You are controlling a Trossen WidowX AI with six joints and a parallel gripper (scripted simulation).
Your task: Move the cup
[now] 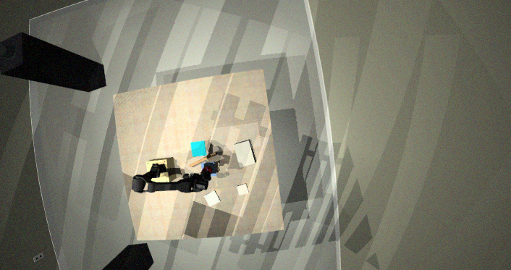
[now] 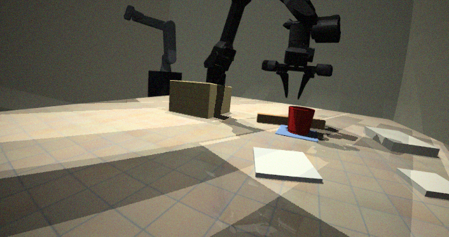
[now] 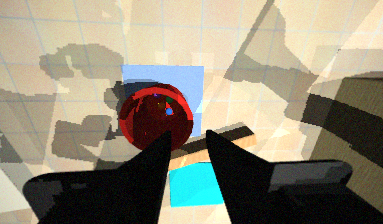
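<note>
Now: gripper tip 60 mm above the red cup and 30 mm short of it. From my gripper tip the other things lie so: wooden bar: 90 mm to the left, 90 mm below, 10 mm ahead; then cyan pad: 180 mm to the left, 110 mm below, 10 mm behind.
</note>
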